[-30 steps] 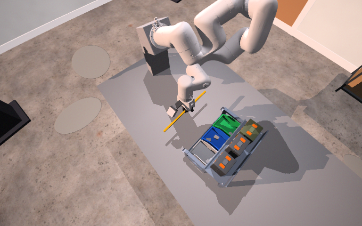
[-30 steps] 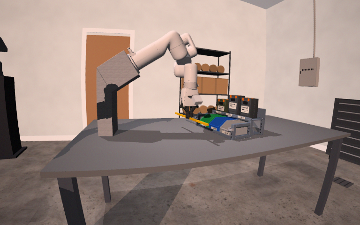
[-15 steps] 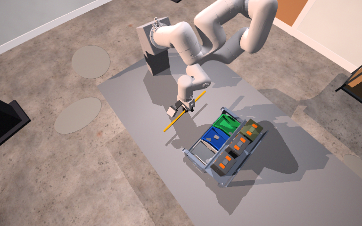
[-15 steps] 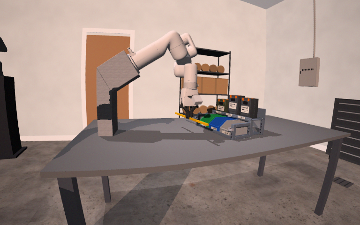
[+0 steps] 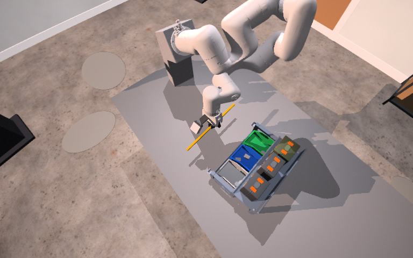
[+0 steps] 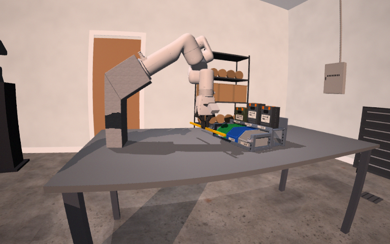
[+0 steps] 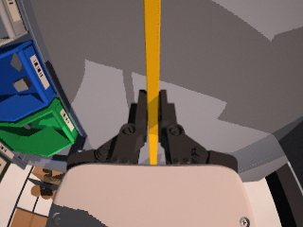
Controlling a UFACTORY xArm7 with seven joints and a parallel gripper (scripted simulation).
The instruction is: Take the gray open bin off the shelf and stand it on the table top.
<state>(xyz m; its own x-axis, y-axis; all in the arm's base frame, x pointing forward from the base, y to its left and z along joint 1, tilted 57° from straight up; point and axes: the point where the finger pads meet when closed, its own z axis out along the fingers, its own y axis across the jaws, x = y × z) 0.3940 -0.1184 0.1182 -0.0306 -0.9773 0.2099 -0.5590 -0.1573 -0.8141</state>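
My hand is 20 mm above the yellow bar. Round my hand: gray open bin: 260 mm ahead, 130 mm to the right, 70 mm below; then green bin: 270 mm ahead, 100 mm to the left, 70 mm below; then blue bin: 260 mm ahead, 70 mm below, 20 mm to the right.
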